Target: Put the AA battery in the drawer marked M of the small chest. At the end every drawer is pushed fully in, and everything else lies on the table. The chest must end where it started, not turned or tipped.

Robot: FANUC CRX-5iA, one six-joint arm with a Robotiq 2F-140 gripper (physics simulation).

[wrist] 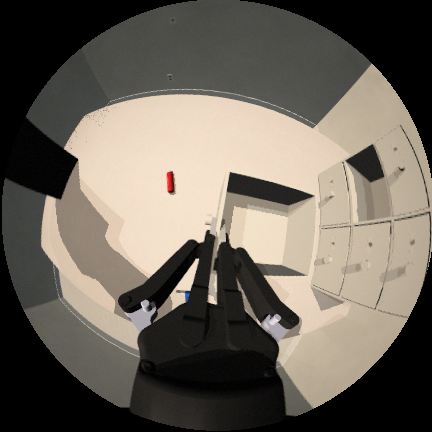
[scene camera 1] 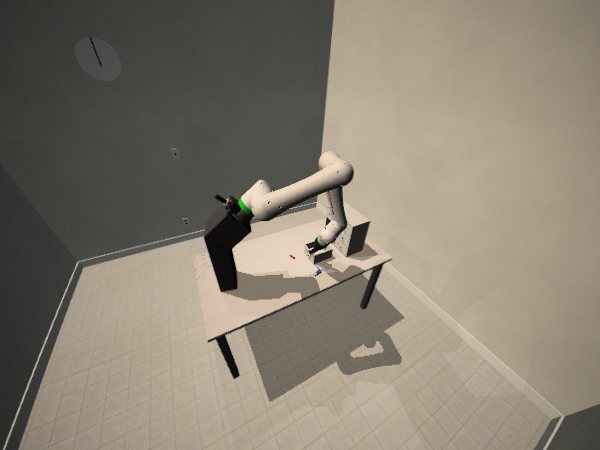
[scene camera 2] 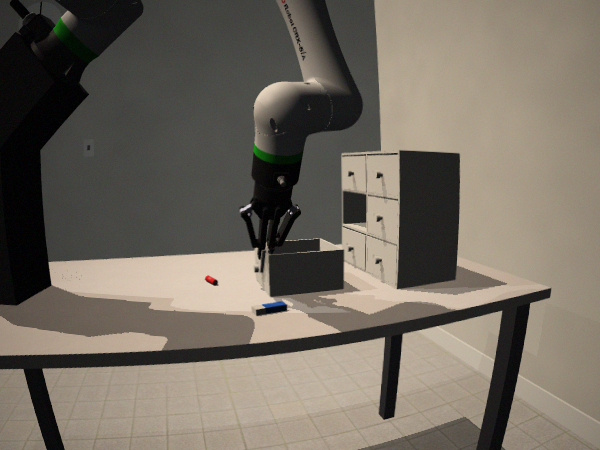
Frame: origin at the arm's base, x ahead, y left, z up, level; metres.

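Where they show: gripper, fingertip midpoint: [wrist: 216, 224] [scene camera 1: 309, 254] [scene camera 2: 263, 268]; arm's base, origin of the base link: [scene camera 1: 239, 215] [scene camera 2: 54, 64].
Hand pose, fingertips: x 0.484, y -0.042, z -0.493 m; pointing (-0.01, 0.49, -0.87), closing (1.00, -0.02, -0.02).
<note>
Things, the pixels of their top centre, and the offset from my fingertips.
- red AA battery, middle of its top: [wrist: 168, 179] [scene camera 2: 211, 277] [scene camera 1: 292, 256] 0.114 m back, 0.080 m left, 0.033 m down
- pulled-out drawer, middle of its top: [wrist: 270, 226] [scene camera 2: 293, 246] [scene camera 1: 317, 246] 0.074 m ahead, 0.006 m left, 0.046 m up
- small chest, middle of its top: [scene camera 2: 396, 152] [scene camera 1: 348, 213] 0.368 m ahead, 0.036 m left, 0.265 m up
- white block, middle of its top: [scene camera 2: 269, 305] [wrist: 190, 297] [scene camera 1: 317, 272] 0.026 m back, 0.157 m right, 0.034 m down
The red AA battery [scene camera 1: 292, 257] [scene camera 2: 211, 280] [wrist: 170, 182] lies on its side on the table. A pulled-out drawer [scene camera 1: 322, 257] [scene camera 2: 306, 272] [wrist: 270, 190] is upright, wholly outside the small chest [scene camera 1: 359, 237] [scene camera 2: 428, 220]. It is at table level; whether its bottom touches is unclear. Its visible inside is empty. My gripper [scene camera 1: 311, 249] [scene camera 2: 264, 250] [wrist: 216, 224] points down and is shut on the drawer's front wall, beside the knob. The chest stands upright, with an open slot [scene camera 2: 354, 207] [wrist: 369, 165] in the middle of its left column. The other drawers look closed. No letter M is readable.
A blue and white block [scene camera 1: 318, 272] [scene camera 2: 270, 308], like an eraser, lies near the table's front edge, close to the drawer; part of it shows in the wrist view [wrist: 187, 296]. The robot's black pedestal [scene camera 1: 220, 255] [scene camera 2: 22, 210] stands at the table's left.
</note>
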